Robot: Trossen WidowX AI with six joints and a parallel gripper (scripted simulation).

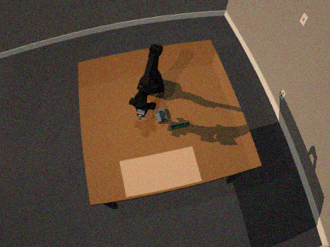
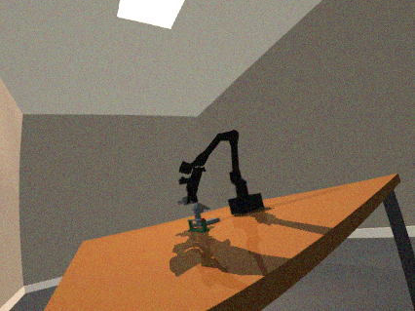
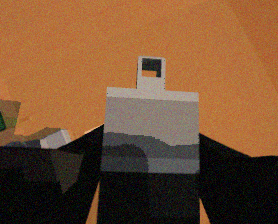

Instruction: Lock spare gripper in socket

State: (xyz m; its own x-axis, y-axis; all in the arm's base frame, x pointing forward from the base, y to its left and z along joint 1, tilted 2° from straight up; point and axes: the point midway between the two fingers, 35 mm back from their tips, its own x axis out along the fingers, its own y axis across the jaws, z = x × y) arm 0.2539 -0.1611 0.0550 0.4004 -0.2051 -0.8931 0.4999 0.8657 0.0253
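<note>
Now: gripper tip 1 cm short of the mount, 15 cm to the right of it and 6 cm above it. Also, from my gripper tip: spare gripper (2 cm above); green piece (12 cm ahead, 26 cm to the left, 9 cm below).
</note>
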